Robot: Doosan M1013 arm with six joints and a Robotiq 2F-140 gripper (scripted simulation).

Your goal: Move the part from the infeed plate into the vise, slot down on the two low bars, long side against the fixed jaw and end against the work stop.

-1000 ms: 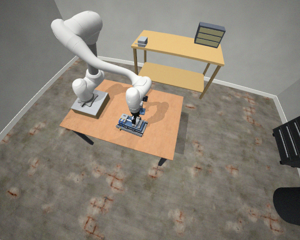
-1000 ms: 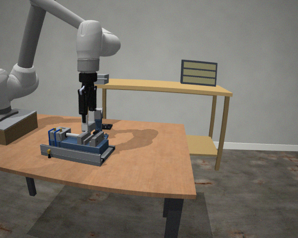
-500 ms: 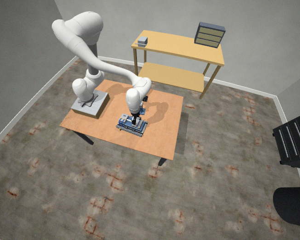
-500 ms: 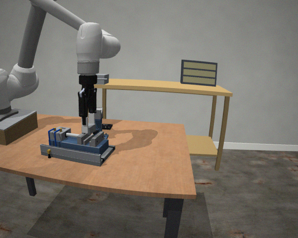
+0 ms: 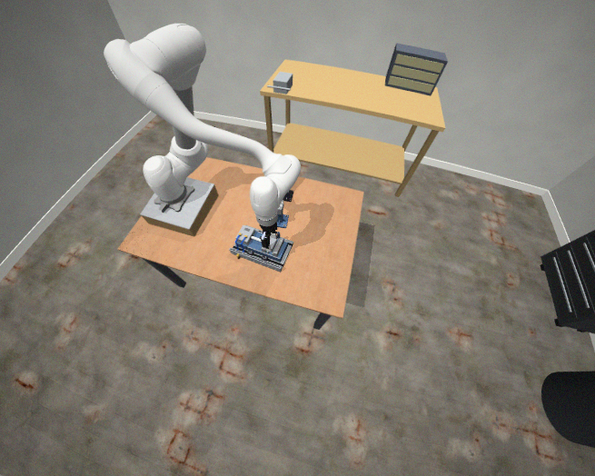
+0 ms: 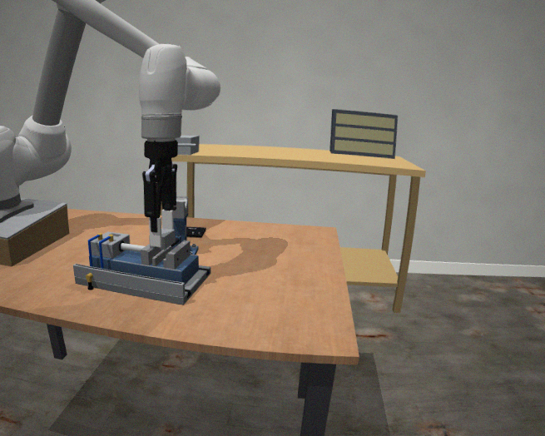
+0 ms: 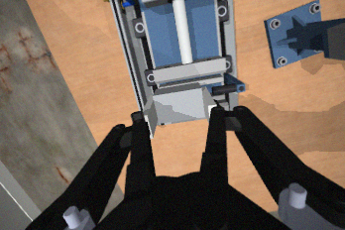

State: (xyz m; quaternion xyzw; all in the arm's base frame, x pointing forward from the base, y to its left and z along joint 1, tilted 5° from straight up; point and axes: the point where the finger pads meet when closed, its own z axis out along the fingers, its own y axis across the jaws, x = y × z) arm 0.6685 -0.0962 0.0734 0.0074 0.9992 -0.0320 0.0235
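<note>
My hand is 3 cm above the part. Also, from my hand: work stop: 7 cm to the left, 5 cm below; then moving jaw: 6 cm below, 3 cm behind, 2 cm to the left; then fixed jaw: 6 cm below, 3 cm ahead, 2 cm to the left.
</note>
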